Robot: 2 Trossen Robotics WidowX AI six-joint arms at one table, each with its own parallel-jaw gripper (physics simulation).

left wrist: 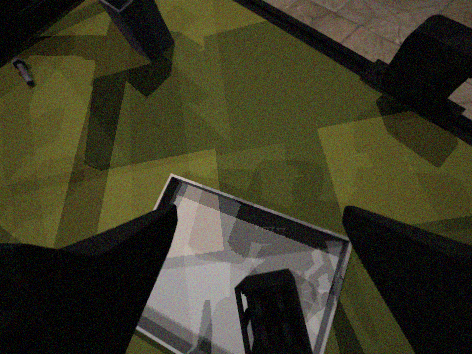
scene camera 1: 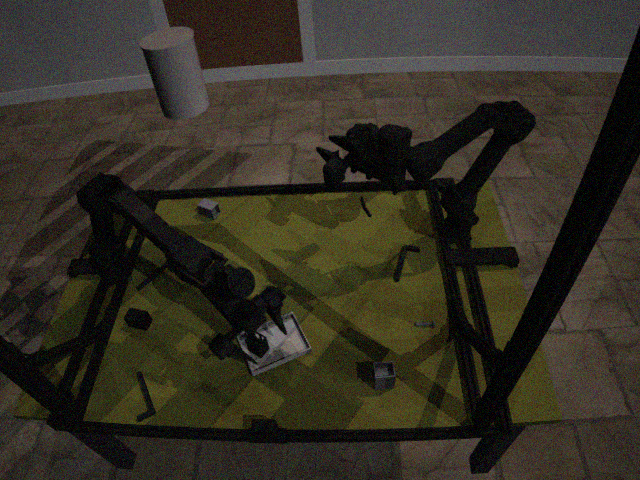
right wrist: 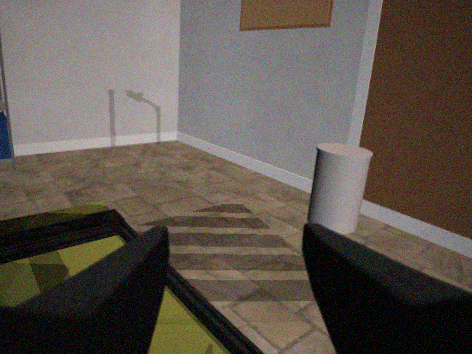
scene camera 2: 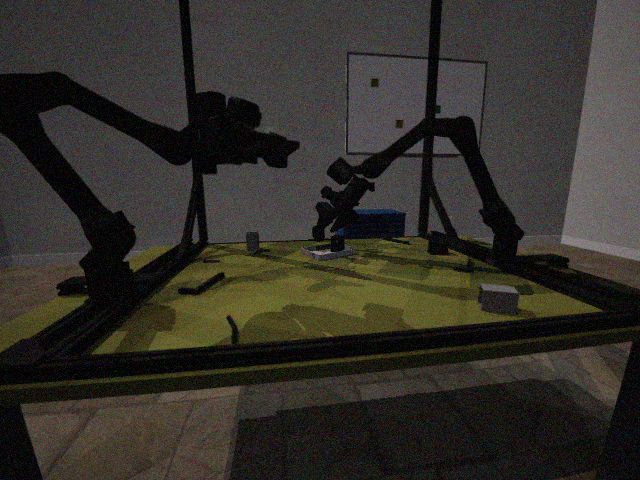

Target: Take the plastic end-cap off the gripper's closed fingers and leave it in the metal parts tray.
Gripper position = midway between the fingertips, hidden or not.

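Note:
A metal parts tray [scene camera 1: 283, 348] is in my sight, and in the left wrist view I see the metal parts tray [left wrist: 220, 239] as well. My right gripper [scene camera 2: 291, 142] is visible to me; scene camera 1 also shows my right gripper [scene camera 1: 322, 143], and the right wrist view gives me my right gripper [right wrist: 236, 237] too. My left gripper [scene camera 1: 271, 348] is open and holds nothing. I see my left gripper [left wrist: 259, 213] in the left wrist view, and scene camera 2 shows my left gripper [scene camera 2: 323, 232] again.

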